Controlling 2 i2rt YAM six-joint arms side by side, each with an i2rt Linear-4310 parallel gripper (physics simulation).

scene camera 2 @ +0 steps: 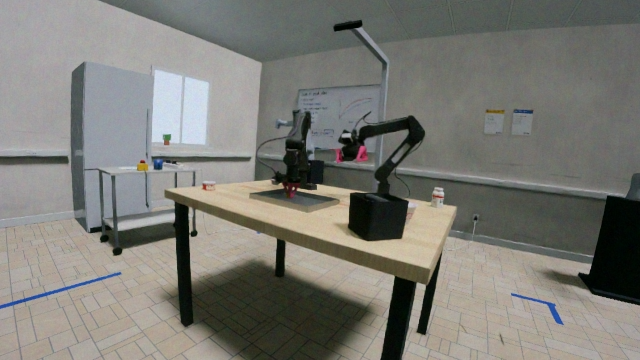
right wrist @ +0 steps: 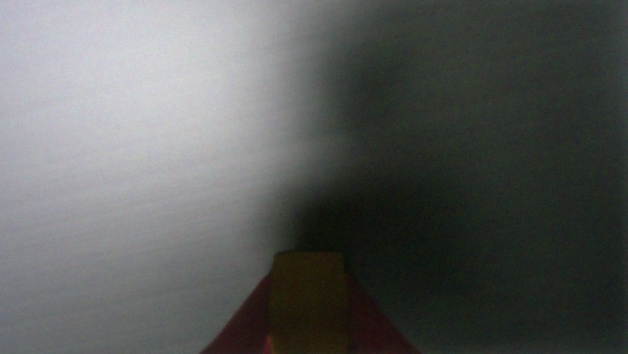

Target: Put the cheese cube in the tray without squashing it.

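The cheese cube [right wrist: 308,300], a dark yellow block, sits between the two red fingers of my right gripper [scene camera 2: 290,191] [right wrist: 309,289], which is shut on it. In scene camera 2 these fingers point down at the tray, close to its surface; the cube is too small to make out there. The flat grey tray [scene camera 2: 317,201] [right wrist: 125,125] lies on the table and fills the right wrist view, partly in dark shadow. Whether the cube touches the tray is hard to tell. My left gripper [scene camera 2: 350,155] is open, with pink fingers, and hangs high above the table.
A black open box [scene camera 2: 377,221] stands on the table [scene camera 2: 300,227] near the front right, with a partly hidden pale container [scene camera 2: 411,210] behind it. A white bottle [scene camera 2: 438,198] stands at the right, a small red and white tub [scene camera 2: 208,186] at the left. A grey post [scene camera 2: 384,100] rises behind.
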